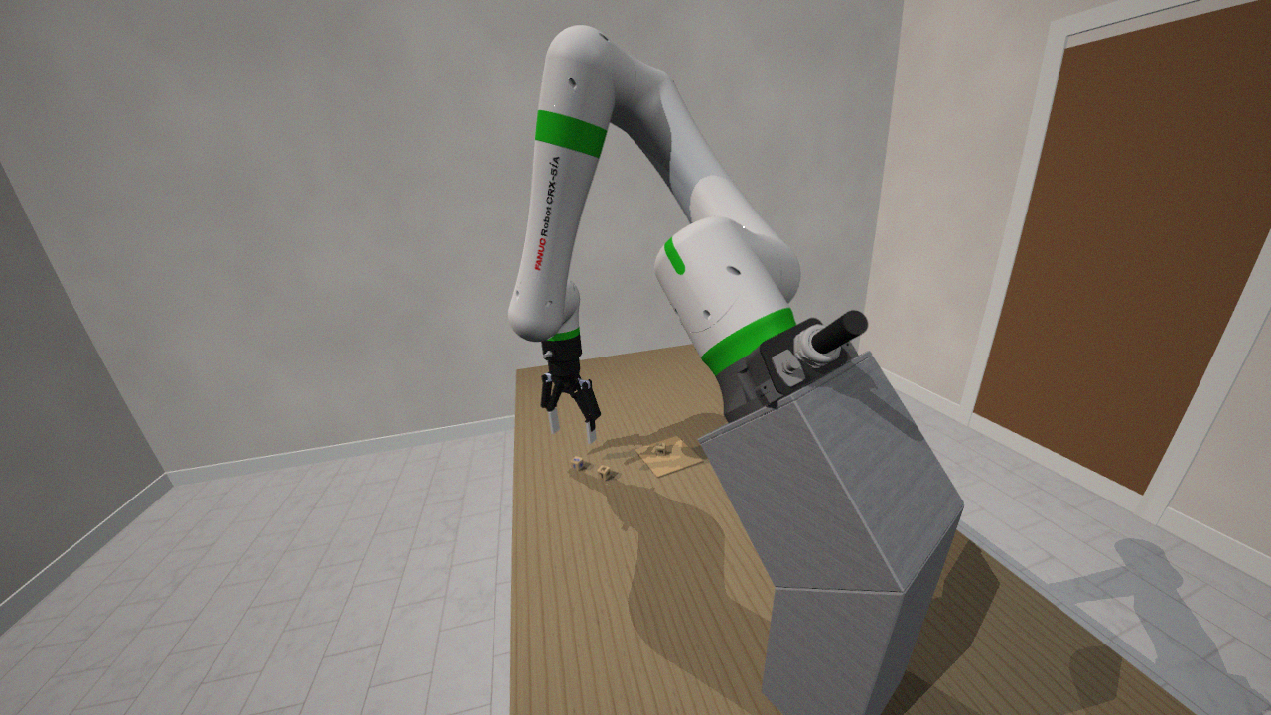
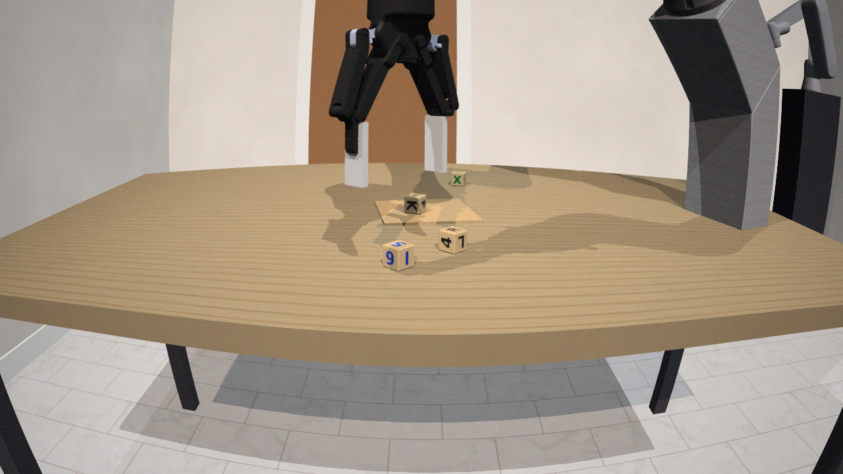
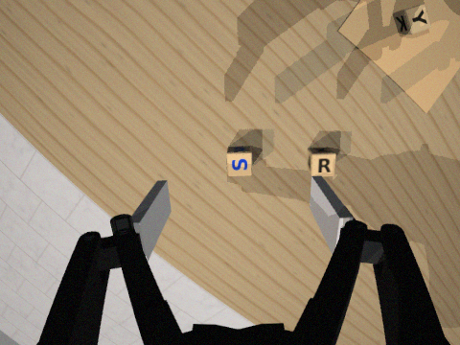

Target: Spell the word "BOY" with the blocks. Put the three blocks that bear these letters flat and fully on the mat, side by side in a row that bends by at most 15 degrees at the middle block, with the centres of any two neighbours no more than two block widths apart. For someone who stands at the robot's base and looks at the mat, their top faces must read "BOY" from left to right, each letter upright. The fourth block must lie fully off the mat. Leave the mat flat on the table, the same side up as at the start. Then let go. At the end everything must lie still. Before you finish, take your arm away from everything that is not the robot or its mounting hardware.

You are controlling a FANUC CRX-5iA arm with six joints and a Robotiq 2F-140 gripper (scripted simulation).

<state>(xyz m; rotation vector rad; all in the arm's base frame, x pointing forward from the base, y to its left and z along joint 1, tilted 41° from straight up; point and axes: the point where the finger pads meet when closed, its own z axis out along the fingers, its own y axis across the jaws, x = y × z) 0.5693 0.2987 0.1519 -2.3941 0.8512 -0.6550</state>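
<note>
Now: the block 110 mm below my hand. Round my hand: tan mat 20 mm ahead, 250 mm to the right, 120 mm below.
</note>
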